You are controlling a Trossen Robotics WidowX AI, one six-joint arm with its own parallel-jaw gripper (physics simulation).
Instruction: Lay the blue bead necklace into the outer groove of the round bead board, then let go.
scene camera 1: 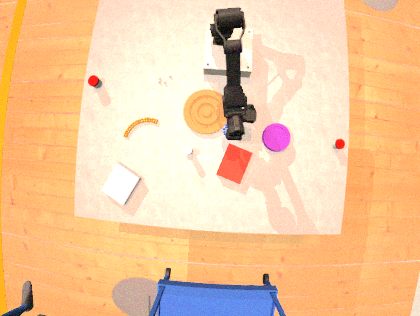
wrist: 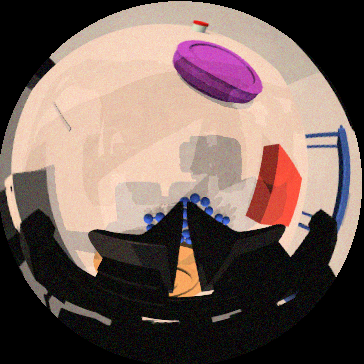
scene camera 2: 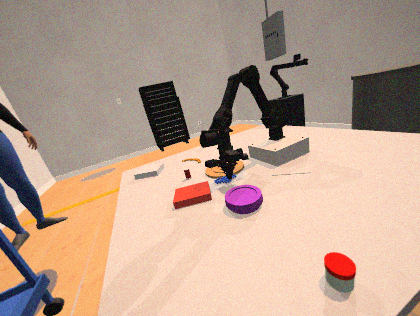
On the table rest a purple disc (scene camera 2: 244,199) and a red block (scene camera 1: 235,160). Further things: the gripper (scene camera 2: 230,179).
The purple disc is seen too in the wrist view (wrist: 212,69). The red block also shows in the wrist view (wrist: 277,187) and in scene camera 2 (scene camera 2: 197,193). The gripper shows as well in the wrist view (wrist: 184,205).
